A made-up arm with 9 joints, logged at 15 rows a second.
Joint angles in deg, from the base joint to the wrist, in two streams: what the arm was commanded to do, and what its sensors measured. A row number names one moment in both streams.
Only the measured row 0 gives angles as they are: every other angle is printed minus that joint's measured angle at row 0.
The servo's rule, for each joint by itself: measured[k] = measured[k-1] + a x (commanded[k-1-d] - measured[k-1]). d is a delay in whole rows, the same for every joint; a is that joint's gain. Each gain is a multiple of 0.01, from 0.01 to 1. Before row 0 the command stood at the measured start. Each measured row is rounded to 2 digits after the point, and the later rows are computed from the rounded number. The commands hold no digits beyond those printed.
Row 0, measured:
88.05 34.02 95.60 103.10 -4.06 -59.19 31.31 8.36 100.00
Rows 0 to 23, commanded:
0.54 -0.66 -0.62 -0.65 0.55 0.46 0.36 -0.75 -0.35
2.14 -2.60 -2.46 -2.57 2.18 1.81 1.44 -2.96 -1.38
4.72 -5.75 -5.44 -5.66 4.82 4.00 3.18 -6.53 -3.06
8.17 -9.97 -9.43 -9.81 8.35 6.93 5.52 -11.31 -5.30
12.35 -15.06 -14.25 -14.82 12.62 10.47 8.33 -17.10 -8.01
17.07 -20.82 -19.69 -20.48 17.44 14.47 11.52 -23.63 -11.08
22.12 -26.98 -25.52 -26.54 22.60 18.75 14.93 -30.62 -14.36
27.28 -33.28 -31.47 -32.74 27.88 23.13 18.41 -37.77 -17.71
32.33 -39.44 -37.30 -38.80 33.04 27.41 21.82 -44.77 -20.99
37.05 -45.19 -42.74 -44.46 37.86 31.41 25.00 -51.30 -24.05
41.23 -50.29 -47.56 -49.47 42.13 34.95 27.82 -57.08 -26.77
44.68 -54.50 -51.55 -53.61 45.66 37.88 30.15 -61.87 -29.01
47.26 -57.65 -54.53 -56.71 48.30 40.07 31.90 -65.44 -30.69
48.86 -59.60 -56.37 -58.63 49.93 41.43 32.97 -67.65 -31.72
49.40 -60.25 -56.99 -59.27 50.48 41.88 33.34 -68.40 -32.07
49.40 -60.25 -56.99 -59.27 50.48 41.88 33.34 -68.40 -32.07
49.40 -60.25 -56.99 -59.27 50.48 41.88 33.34 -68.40 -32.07
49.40 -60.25 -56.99 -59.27 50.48 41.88 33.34 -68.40 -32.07
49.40 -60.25 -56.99 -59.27 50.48 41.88 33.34 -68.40 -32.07
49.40 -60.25 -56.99 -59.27 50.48 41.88 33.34 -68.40 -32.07
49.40 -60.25 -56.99 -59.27 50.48 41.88 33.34 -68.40 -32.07
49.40 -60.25 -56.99 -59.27 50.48 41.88 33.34 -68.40 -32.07
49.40 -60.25 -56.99 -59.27 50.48 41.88 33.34 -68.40 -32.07
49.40 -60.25 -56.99 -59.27 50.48 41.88 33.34 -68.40 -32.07
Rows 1 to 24, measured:
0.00 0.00 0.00 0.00 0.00 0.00 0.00 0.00 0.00
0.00 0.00 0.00 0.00 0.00 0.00 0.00 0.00 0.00
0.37 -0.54 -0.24 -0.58 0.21 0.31 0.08 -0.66 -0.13
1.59 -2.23 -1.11 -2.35 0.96 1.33 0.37 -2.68 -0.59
3.75 -5.12 -2.80 -5.30 2.43 3.15 0.96 -6.07 -1.50
6.80 -9.10 -5.39 -9.31 4.68 5.72 1.92 -10.68 -2.91
10.63 -13.99 -8.85 -14.21 7.70 8.95 3.27 -16.33 -4.80
15.07 -19.59 -13.08 -19.79 11.40 12.70 5.00 -22.75 -7.12
19.93 -25.65 -17.93 -25.80 15.66 16.81 7.09 -29.68 -9.80
25.00 -31.91 -23.21 -31.98 20.30 21.11 9.47 -36.80 -12.73
30.06 -38.08 -28.71 -38.05 25.14 25.39 12.06 -43.81 -15.79
34.88 -43.91 -34.18 -43.75 29.97 29.48 14.78 -50.40 -18.85
39.26 -49.14 -39.40 -48.84 34.59 33.20 17.52 -56.28 -21.78
43.00 -53.54 -44.14 -53.09 38.80 36.38 20.17 -61.20 -24.46
45.94 -56.91 -48.19 -56.31 42.41 38.89 22.63 -64.93 -26.77
47.95 -59.12 -51.38 -58.37 45.27 40.62 24.80 -67.32 -28.60
48.95 -60.05 -53.57 -59.17 47.25 41.48 26.59 -68.27 -29.88
49.26 -60.21 -54.90 -59.26 48.48 41.75 28.01 -68.38 -30.69
49.36 -60.24 -55.72 -59.27 49.24 41.84 29.13 -68.40 -31.20
49.39 -60.25 -56.22 -59.27 49.71 41.87 30.01 -68.40 -31.52
49.40 -60.25 -56.52 -59.27 50.00 41.88 30.71 -68.40 -31.72
49.40 -60.25 -56.70 -59.27 50.18 41.88 31.26 -68.40 -31.85
49.40 -60.25 -56.81 -59.27 50.29 41.88 31.70 -68.40 -31.93
49.40 -60.25 -56.88 -59.27 50.36 41.88 32.04 -68.40 -31.98
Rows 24 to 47, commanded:
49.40 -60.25 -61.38 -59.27 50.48 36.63 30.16 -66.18 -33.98
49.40 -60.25 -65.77 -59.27 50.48 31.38 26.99 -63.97 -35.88
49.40 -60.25 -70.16 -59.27 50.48 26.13 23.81 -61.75 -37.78
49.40 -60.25 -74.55 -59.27 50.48 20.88 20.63 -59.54 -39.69
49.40 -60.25 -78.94 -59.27 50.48 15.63 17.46 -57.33 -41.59
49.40 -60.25 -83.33 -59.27 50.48 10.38 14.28 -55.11 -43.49
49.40 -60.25 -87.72 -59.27 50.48 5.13 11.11 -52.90 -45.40
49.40 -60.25 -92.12 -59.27 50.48 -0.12 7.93 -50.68 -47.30
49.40 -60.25 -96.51 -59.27 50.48 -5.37 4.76 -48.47 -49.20
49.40 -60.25 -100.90 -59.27 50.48 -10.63 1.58 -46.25 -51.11
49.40 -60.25 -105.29 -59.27 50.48 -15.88 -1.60 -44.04 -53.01
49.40 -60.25 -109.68 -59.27 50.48 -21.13 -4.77 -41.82 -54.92
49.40 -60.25 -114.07 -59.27 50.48 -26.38 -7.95 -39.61 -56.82
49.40 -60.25 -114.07 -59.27 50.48 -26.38 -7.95 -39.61 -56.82
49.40 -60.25 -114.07 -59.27 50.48 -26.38 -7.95 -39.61 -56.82
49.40 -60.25 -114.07 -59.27 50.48 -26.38 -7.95 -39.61 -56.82
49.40 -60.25 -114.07 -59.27 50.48 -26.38 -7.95 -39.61 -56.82
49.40 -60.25 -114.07 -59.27 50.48 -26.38 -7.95 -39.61 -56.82
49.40 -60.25 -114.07 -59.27 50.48 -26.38 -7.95 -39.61 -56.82
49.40 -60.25 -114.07 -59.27 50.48 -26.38 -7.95 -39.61 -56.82
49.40 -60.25 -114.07 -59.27 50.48 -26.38 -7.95 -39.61 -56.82
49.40 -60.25 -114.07 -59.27 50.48 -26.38 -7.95 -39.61 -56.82
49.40 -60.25 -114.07 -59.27 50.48 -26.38 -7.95 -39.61 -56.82
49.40 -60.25 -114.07 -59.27 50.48 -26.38 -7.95 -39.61 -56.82
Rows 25 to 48, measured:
49.40 -60.25 -56.92 -59.27 50.41 41.88 32.31 -68.40 -32.01
49.40 -60.25 -56.95 -59.27 50.44 41.88 32.53 -68.40 -32.03
49.40 -60.25 -58.68 -59.27 50.46 38.31 32.03 -66.45 -32.75
49.40 -60.25 -61.45 -59.27 50.47 33.60 30.97 -64.27 -33.91
49.40 -60.25 -64.85 -59.27 50.47 28.52 29.47 -62.05 -35.34
49.40 -60.25 -68.63 -59.27 50.47 23.32 27.61 -59.84 -36.95
49.40 -60.25 -72.65 -59.27 50.47 18.09 25.48 -57.63 -38.67
49.40 -60.25 -76.82 -59.27 50.47 12.85 23.13 -55.41 -40.45
49.40 -60.25 -81.07 -59.27 50.47 7.60 20.61 -53.20 -42.28
49.40 -60.25 -85.38 -59.27 50.47 2.35 17.95 -50.98 -44.14
49.40 -60.25 -89.72 -59.27 50.47 -2.90 15.18 -48.77 -46.01
49.40 -60.25 -94.08 -59.27 50.47 -8.16 12.32 -46.55 -47.90
49.40 -60.25 -98.45 -59.27 50.47 -13.41 9.40 -44.34 -49.79
49.40 -60.25 -102.83 -59.27 50.47 -18.66 6.42 -42.12 -51.69
49.40 -60.25 -107.21 -59.27 50.47 -23.91 3.40 -39.91 -53.59
49.40 -60.25 -109.89 -59.27 50.47 -25.59 1.02 -39.65 -54.79
49.40 -60.25 -111.52 -59.27 50.47 -26.13 -0.86 -39.61 -55.54
49.40 -60.25 -112.51 -59.27 50.47 -26.30 -2.35 -39.61 -56.01
49.40 -60.25 -113.12 -59.27 50.47 -26.35 -3.53 -39.61 -56.31
49.40 -60.25 -113.49 -59.27 50.47 -26.37 -4.46 -39.61 -56.50
49.40 -60.25 -113.72 -59.27 50.47 -26.38 -5.19 -39.61 -56.62
49.40 -60.25 -113.86 -59.27 50.47 -26.38 -5.77 -39.61 -56.69
49.40 -60.25 -113.94 -59.27 50.47 -26.38 -6.23 -39.61 -56.74
49.40 -60.25 -113.99 -59.27 50.47 -26.38 -6.59 -39.61 -56.77

